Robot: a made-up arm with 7 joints. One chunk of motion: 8 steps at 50 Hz.
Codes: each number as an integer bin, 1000 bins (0 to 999) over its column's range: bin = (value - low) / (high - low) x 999, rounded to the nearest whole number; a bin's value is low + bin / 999 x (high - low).
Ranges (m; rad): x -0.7..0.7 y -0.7..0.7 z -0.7..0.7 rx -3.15..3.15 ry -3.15..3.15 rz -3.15..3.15
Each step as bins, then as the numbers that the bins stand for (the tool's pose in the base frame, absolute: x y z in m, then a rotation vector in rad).
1 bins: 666 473 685 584 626 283
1 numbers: 0.2333 -0.0371 0.2600 0.5329 0.7977 -1.3653
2 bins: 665 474 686 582 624 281
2 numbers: 0.2319 -0.0357 0.2614 0.5203 0.7851 -1.3779
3 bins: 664 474 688 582 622 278
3 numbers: 0.2305 -0.0357 0.2642 0.5203 0.7725 -1.3968
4 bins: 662 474 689 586 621 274
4 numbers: 0.2277 -0.0357 0.2656 0.5455 0.7662 -1.4221
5 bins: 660 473 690 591 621 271
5 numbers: 0.2249 -0.0371 0.2670 0.5770 0.7662 -1.4410
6 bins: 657 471 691 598 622 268
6 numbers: 0.2207 -0.0399 0.2684 0.6212 0.7725 -1.4599
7 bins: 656 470 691 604 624 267
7 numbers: 0.2193 -0.0413 0.2684 0.6590 0.7851 -1.4662
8 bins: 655 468 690 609 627 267
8 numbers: 0.2179 -0.0441 0.2670 0.6905 0.8041 -1.4662
